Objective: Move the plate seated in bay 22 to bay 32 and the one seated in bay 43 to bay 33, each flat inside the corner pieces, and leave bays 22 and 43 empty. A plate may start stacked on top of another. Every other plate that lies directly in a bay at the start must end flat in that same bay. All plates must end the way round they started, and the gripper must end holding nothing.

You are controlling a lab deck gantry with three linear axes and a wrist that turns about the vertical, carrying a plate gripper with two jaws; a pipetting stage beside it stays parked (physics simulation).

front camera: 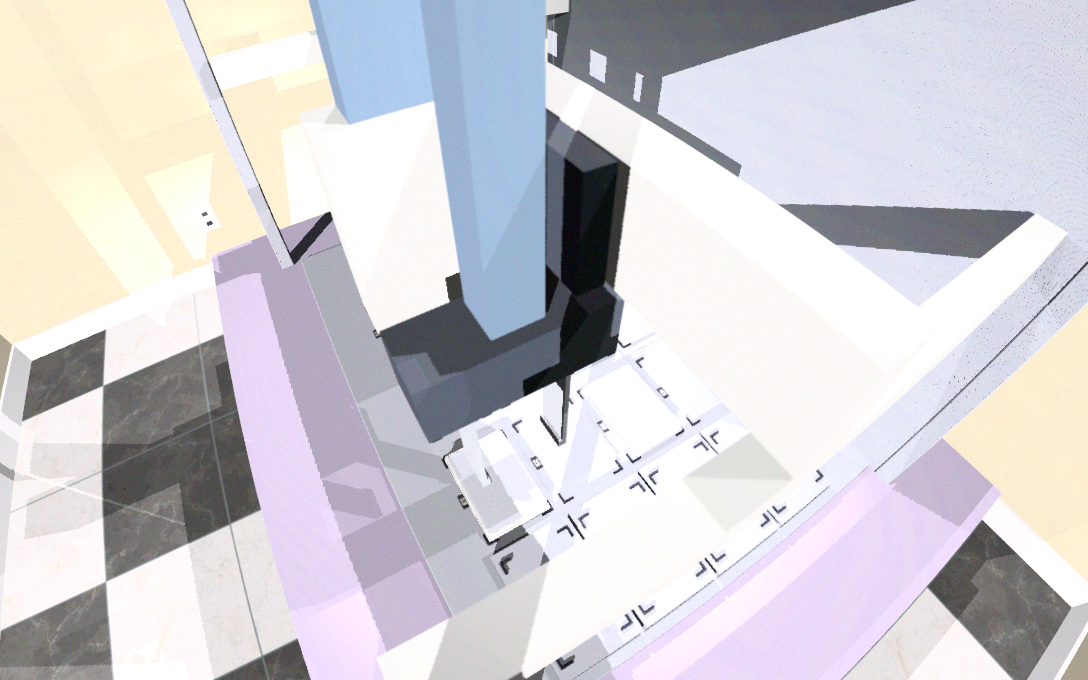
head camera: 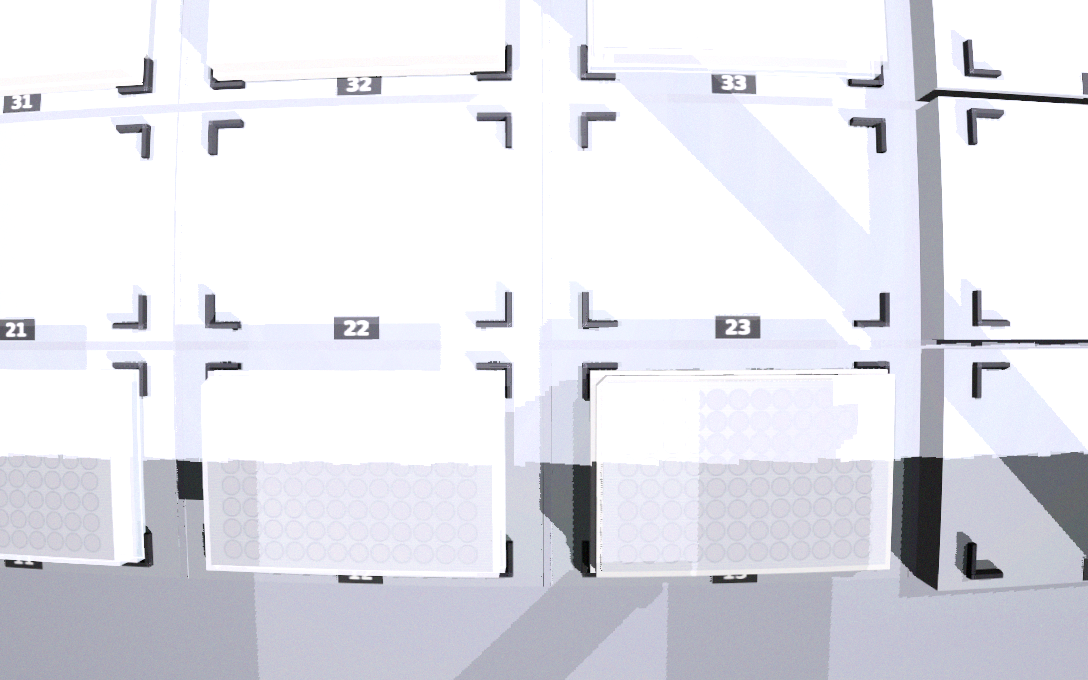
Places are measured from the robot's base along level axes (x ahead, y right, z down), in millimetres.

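Pixels of known places: gripper, fingertip midpoint: (front camera: 516, 450).
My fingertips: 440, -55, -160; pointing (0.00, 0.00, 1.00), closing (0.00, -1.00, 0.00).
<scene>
For each thing: its top centre in the pictures, then the offset to it from my fingertips, as dx, dy, dz. "spot": a spot on its surface instead.
- bay 11 at a spot on its surface: (head camera: 56, 505) spot: -343, +28, +146
- bay 12 at a spot on its surface: (head camera: 353, 513) spot: -209, +27, +146
- bay 13 at a spot on its surface: (head camera: 742, 513) (front camera: 483, 484) spot: -50, +27, +146
My gripper (front camera: 523, 460) shows in the front view with its jaws apart and no plate between them, above the front part of the deck; it does not show in the head view. In the head view bay 22, with its label (head camera: 356, 327), holds no plate. A white plate (head camera: 353, 40) lies in bay 32, its lower edge inside the corner pieces; its far part is cut off. Another white plate (front camera: 633, 412) (head camera: 734, 36) lies in bay 33, also cut off at the top of the head view. Bay 43 is outside the head view and cannot be judged well in the front view.
White plates lie in bay 11 (head camera: 56, 505), bay 12 (head camera: 353, 513) and bay 13 (front camera: 497, 489) (head camera: 742, 513). Bay 23, with its label (head camera: 737, 327), holds no plate. A pale frame beam (front camera: 722, 497) crosses the front view. The gantry's blue column (front camera: 497, 160) hides much of the deck.
</scene>
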